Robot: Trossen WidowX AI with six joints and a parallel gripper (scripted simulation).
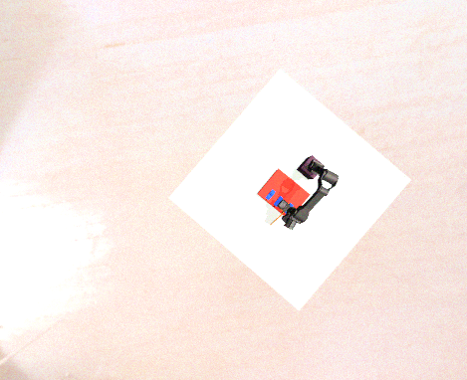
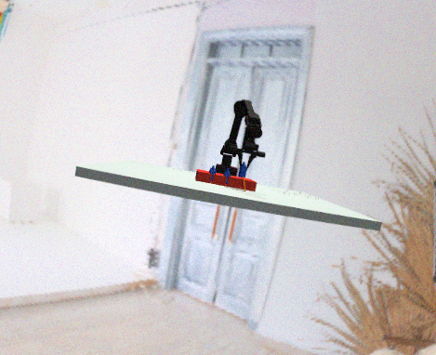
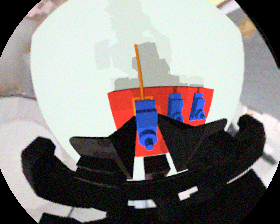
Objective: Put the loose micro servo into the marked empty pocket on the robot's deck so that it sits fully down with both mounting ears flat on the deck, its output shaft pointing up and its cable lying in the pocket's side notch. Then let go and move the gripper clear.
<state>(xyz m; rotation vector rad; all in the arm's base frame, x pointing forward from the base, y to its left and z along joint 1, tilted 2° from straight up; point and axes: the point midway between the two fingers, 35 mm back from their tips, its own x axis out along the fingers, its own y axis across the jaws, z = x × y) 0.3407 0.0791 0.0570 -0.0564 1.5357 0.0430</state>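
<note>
Right now the red deck is 12 cm behind my gripper tip, 8 cm to the right of it and 8 cm below it.
</note>
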